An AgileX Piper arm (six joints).
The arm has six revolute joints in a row. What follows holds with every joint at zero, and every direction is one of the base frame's. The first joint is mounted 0.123 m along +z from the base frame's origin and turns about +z. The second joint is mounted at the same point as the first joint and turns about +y. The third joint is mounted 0.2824 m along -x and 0.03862 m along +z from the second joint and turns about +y. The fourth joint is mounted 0.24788 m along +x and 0.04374 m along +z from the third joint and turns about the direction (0.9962, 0, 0.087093). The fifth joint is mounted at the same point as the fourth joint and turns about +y. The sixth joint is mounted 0.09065 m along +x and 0.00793 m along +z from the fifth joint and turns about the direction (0.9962, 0, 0.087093). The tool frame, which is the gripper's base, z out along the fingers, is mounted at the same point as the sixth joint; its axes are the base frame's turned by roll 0, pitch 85.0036 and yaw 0 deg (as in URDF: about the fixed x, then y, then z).
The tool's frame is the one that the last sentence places.
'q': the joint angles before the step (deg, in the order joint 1, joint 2, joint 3, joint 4, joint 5, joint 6). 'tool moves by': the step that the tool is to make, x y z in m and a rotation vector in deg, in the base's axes. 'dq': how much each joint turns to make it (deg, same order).
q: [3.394, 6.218, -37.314, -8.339, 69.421, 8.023]
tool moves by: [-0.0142, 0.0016, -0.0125, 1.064, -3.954, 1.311]
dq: [0.003, -6.212, 2.291, 1.648, -0.156, -0.538]
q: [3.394, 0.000, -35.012, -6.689, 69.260, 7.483]
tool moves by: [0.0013, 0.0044, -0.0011, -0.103, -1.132, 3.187]
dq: [-0.006, -0.431, 0.611, 2.876, -1.533, -2.609]
